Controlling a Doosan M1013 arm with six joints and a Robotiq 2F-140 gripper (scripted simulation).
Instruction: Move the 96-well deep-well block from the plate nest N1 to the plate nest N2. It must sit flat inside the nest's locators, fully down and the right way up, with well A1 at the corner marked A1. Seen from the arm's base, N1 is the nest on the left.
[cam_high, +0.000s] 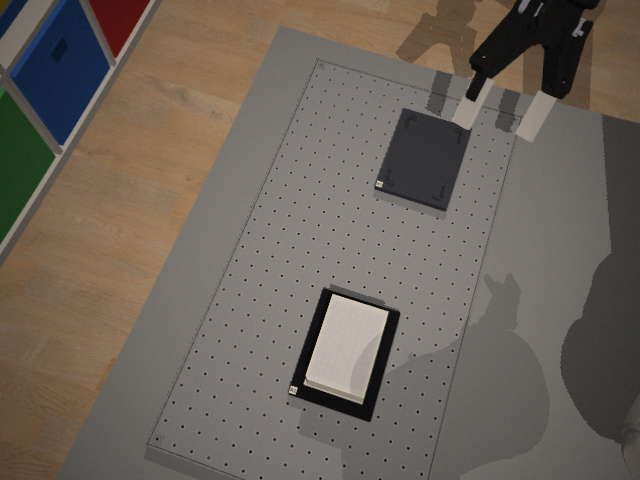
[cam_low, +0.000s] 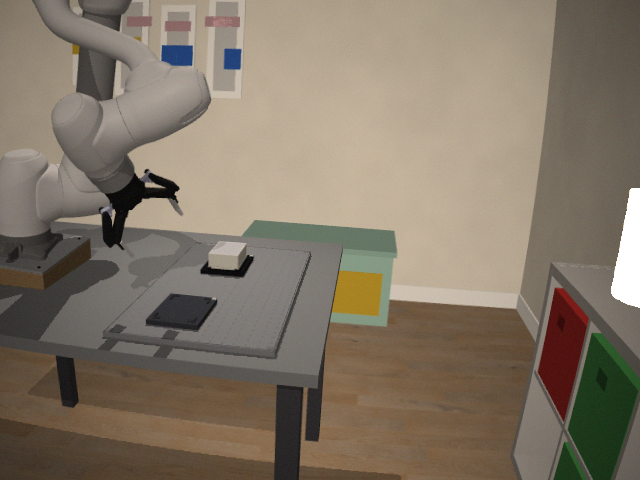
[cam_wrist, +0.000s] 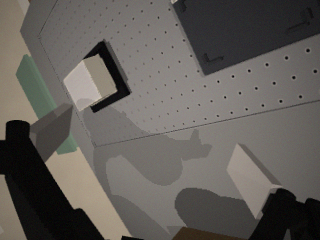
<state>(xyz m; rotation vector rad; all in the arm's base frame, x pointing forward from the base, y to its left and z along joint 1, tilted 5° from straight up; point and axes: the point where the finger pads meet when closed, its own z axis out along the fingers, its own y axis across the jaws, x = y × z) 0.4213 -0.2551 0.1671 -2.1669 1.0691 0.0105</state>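
The cream 96-well deep-well block lies 30 cm to the left of my hand, 16 cm ahead of it and 15 cm below it. The rest, counted from my hand: black plate nest N1: 30 cm to the left, 18 cm below, 16 cm ahead; plate nest N2: 18 cm below, 7 cm ahead, 5 cm to the right.
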